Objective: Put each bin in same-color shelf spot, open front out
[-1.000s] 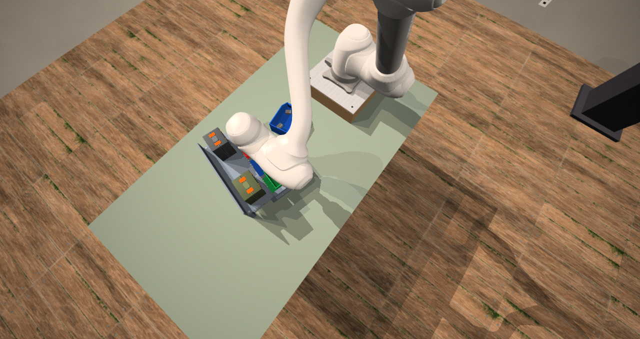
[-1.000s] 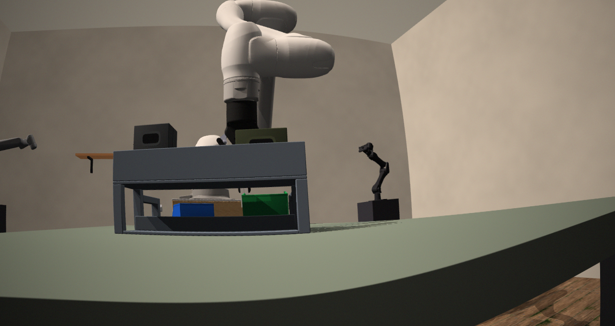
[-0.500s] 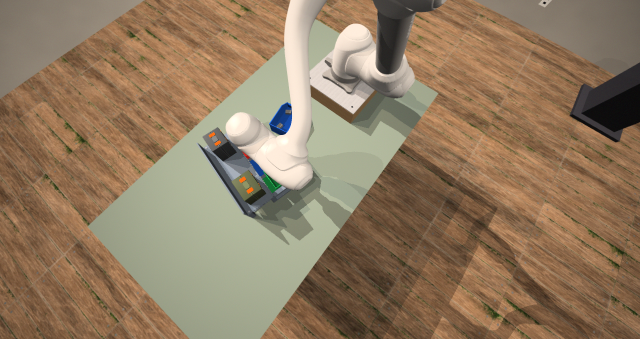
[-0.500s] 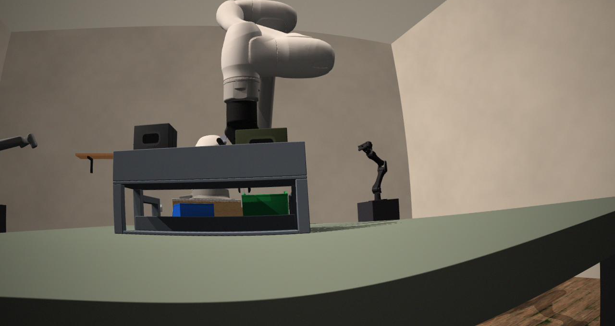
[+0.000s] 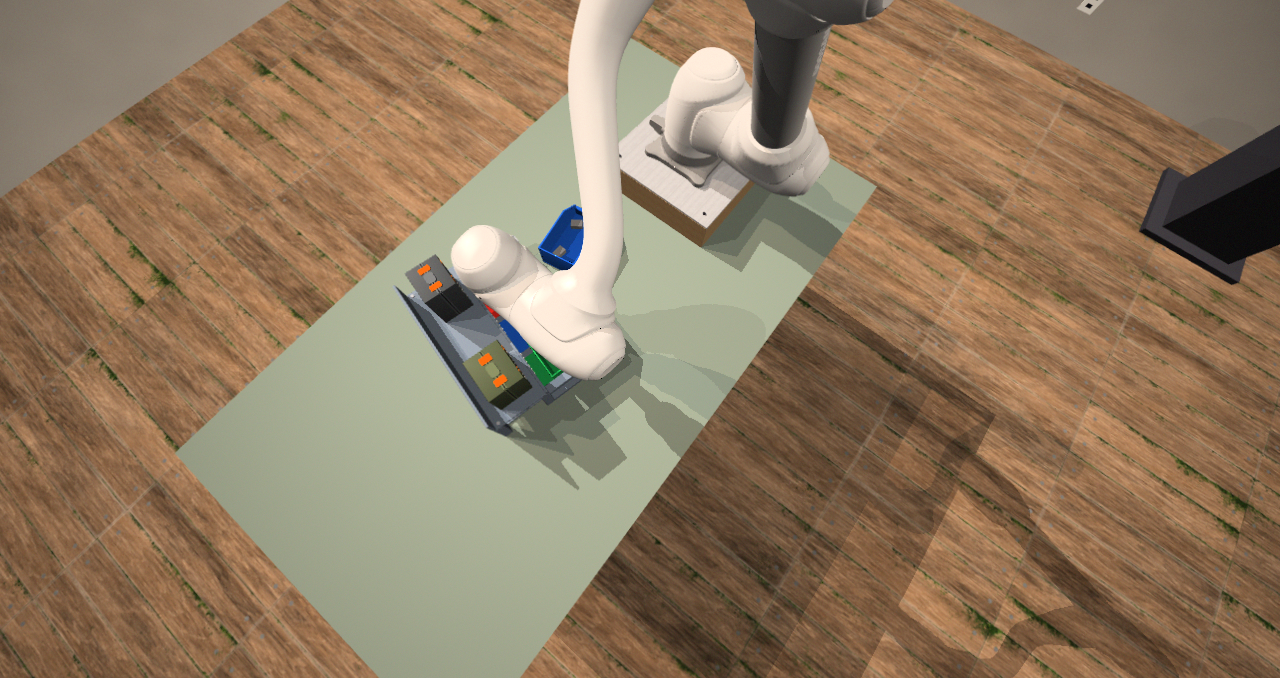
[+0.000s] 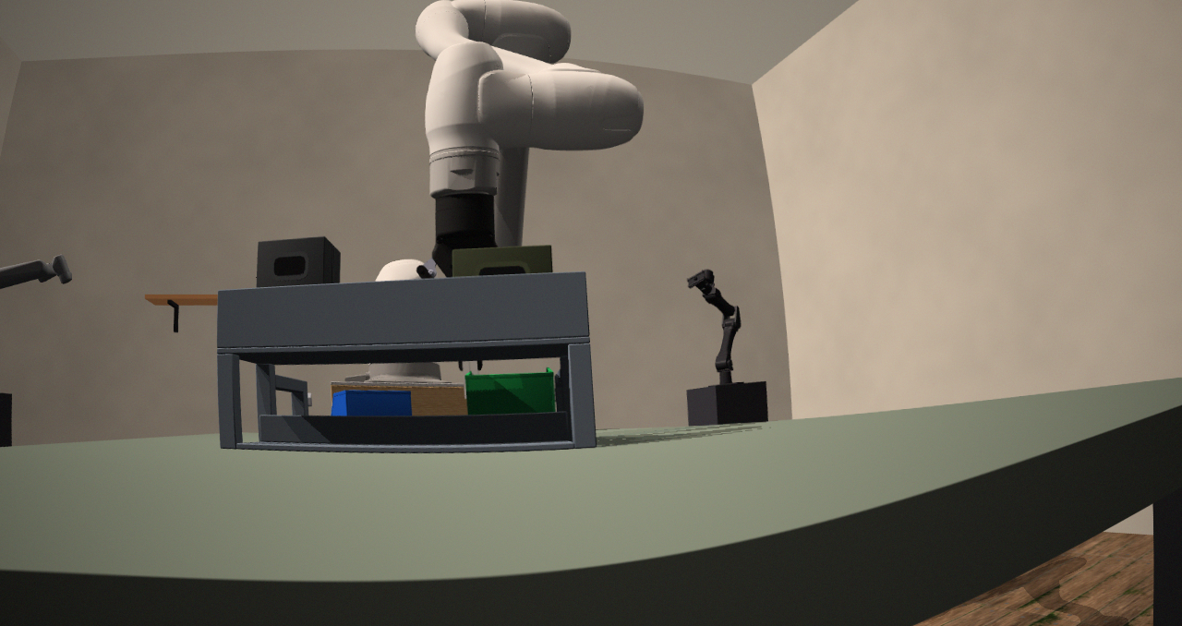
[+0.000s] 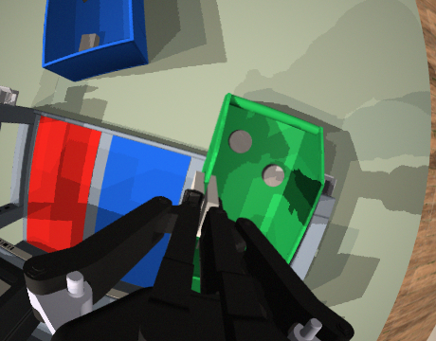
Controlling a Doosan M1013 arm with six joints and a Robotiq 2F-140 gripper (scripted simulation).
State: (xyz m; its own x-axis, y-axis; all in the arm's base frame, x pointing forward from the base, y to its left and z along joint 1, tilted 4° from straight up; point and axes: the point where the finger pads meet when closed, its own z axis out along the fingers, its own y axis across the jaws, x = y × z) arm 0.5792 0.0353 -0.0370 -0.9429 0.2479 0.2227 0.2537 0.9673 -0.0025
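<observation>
Now: the green bin 50 mm to the left of my hand and 40 mm below it. From my hand the other things lie so: black box 110 mm ahead, 220 mm to the right, 70 mm above; then olive box 170 mm ahead, 10 mm to the left, 60 mm above; then blue bin 210 mm behind, 130 mm to the right, 60 mm below.
</observation>
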